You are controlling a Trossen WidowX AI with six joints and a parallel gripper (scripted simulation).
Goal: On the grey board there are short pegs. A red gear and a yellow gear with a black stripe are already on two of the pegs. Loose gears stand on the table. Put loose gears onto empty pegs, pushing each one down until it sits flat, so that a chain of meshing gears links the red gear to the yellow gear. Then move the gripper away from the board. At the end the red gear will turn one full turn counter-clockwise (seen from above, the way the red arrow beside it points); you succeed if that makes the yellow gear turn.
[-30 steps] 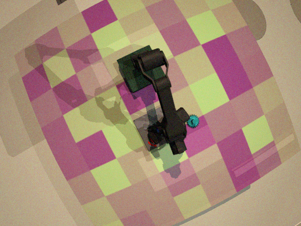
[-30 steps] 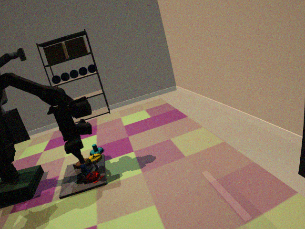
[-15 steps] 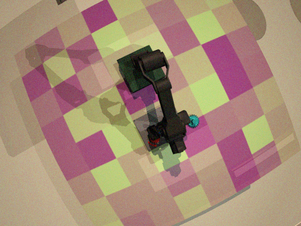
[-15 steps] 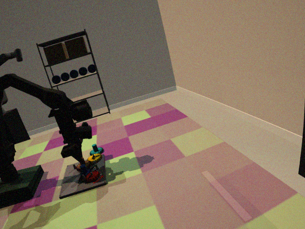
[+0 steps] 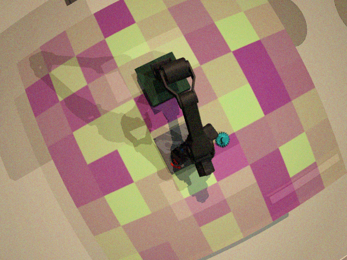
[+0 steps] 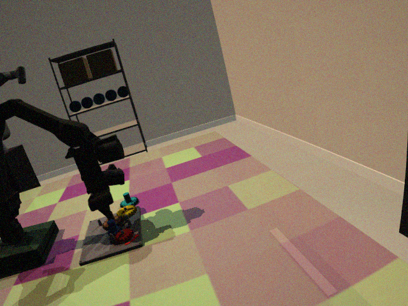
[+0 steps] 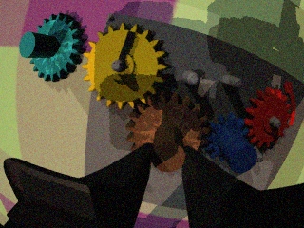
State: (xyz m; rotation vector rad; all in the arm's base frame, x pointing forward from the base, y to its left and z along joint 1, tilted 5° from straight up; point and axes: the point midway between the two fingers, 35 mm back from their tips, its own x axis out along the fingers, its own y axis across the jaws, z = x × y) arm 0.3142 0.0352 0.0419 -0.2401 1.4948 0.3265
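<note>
Right now my gripper tip is 10 mm above the brown gear. The rest, counted from my gripper tip: red gear 80 mm to the right, 50 mm ahead, 20 mm below; then blue gear 50 mm to the right, 20 mm below, 20 mm ahead; then yellow gear 50 mm to the left, 30 mm ahead, 20 mm below.
</note>
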